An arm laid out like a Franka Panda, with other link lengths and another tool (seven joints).
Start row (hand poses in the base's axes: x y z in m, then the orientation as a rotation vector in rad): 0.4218, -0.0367, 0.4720, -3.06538, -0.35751, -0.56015
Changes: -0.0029, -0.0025, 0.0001, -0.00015, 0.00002, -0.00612; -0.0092, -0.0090, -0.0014, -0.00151, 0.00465, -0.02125; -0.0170, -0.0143, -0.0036, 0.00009, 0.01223, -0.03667; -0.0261, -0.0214, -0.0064, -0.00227, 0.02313, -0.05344; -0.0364, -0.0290, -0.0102, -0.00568, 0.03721, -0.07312; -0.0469, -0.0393, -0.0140, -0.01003, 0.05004, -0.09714; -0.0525, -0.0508, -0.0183, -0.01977, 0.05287, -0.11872; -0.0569, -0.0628, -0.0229, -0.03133, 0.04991, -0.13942
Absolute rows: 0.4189, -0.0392, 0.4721, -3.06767, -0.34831, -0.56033; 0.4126, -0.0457, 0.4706, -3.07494, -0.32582, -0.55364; 0.4048, -0.0510, 0.4684, 3.07964, 0.30164, 0.54232; 0.3957, -0.0581, 0.4656, 3.08100, 0.27609, 0.52442; 0.3854, -0.0657, 0.4618, 3.08205, 0.24627, 0.50124; 0.3749, -0.0760, 0.4580, 3.08101, 0.21001, 0.47950; 0.3693, -0.0875, 0.4537, 3.07103, 0.17885, 0.47125; 0.3649, -0.0995, 0.4491, 3.05709, 0.14969, 0.47114
